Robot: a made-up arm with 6 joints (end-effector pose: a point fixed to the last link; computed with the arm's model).
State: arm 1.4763 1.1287 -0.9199 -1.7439 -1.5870 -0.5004
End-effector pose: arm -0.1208 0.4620 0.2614 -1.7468 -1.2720 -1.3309
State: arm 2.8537 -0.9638 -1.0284 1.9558 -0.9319 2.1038
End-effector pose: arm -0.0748 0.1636 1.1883 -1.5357 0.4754 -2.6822
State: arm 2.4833 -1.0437 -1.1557 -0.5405 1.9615 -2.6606
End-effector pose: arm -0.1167 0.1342 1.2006 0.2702 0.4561 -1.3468
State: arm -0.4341 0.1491 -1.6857 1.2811 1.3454 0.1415
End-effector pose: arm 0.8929 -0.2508 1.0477 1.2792 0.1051 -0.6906
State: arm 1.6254 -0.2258 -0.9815 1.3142 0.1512 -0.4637
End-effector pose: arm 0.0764 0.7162 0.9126 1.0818 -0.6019 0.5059
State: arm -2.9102 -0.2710 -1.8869 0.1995 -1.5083 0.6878
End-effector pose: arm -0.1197 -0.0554 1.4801 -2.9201 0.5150 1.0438
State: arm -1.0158 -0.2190 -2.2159 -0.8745 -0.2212 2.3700
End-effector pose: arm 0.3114 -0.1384 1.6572 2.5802 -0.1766 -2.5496
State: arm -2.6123 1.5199 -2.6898 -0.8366 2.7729 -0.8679
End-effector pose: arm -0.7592 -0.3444 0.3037 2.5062 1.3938 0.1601
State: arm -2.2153 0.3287 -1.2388 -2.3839 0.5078 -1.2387
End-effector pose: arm -0.4327 -0.7724 0.5365 1.1526 0.8846 1.8128
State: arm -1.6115 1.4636 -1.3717 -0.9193 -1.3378 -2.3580
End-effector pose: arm 0.2090 -0.6455 0.0657 -1.1980 0.6761 1.1382
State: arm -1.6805 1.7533 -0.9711 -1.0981 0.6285 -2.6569
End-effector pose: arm 0.1173 0.0211 -0.2446 -0.5573 -1.0998 2.6745
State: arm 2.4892 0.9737 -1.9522 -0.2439 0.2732 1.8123
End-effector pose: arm -0.9116 0.6074 0.4978 0.7143 -0.0452 0.8709
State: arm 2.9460 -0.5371 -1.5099 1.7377 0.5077 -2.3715
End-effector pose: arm -0.4165 0.0926 1.4757 -2.1681 -0.5737 -0.8376
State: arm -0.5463 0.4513 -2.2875 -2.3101 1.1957 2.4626
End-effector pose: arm 0.7837 -0.5292 1.2791 2.4688 -0.4592 2.3560
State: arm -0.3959 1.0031 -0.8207 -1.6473 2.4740 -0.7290
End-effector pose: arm 0.3896 -0.3707 0.1599 2.5194 0.3488 -2.7957
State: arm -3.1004 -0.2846 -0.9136 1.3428 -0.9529 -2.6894
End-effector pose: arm -0.5040 0.1154 1.0282 -1.5315 -0.0198 -2.4488
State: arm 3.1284 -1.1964 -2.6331 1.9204 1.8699 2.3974
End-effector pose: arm 0.9628 -0.2434 1.1503 1.1182 0.0920 -3.1263
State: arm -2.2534 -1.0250 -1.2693 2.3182 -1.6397 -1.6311
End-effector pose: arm 0.0285 0.0977 1.1623 0.8180 -0.6266 1.8881
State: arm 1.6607 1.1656 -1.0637 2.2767 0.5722 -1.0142
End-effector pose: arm -0.0113 0.4372 -0.1337 0.4006 0.3268 0.4425
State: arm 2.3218 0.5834 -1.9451 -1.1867 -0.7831 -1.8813
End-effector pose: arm -0.7622 0.4435 0.9567 -2.3643 1.4137 -2.4595
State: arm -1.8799 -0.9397 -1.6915 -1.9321 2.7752 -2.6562
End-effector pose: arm -0.0506 0.2522 1.3863 0.2387 0.6845 -0.9785
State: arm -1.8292 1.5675 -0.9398 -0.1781 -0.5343 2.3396
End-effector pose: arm 0.0366 -0.3575 -0.2223 -0.1340 0.0155 2.2625
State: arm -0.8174 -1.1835 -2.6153 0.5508 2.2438 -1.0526
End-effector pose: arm -0.3173 0.5944 1.3075 -1.4826 -0.1908 1.1600
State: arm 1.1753 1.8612 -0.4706 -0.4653 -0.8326 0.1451
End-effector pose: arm -0.1306 -0.0539 -0.0899 0.4479 0.5446 1.3749
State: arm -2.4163 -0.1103 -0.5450 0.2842 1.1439 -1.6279
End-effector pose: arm -0.3508 -0.4610 0.4473 0.4989 -0.1993 -1.0222
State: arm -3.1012 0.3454 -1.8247 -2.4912 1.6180 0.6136
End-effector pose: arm -0.9073 -0.0092 1.1484 -2.5594 -0.3080 -2.6273
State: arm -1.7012 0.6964 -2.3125 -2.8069 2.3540 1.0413
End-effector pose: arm -0.1041 -0.8636 1.1911 2.5406 -0.6889 -0.5714
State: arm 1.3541 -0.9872 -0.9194 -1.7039 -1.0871 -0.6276
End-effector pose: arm -0.2024 0.1261 1.1531 -1.6473 0.9841 -2.3499
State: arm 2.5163 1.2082 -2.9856 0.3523 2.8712 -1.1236
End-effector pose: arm -0.7458 0.3875 0.6630 1.1111 0.0546 -2.3261
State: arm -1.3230 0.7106 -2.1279 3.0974 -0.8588 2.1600
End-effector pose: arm 0.2586 -0.8629 0.6853 -0.5013 -0.2608 -0.2550
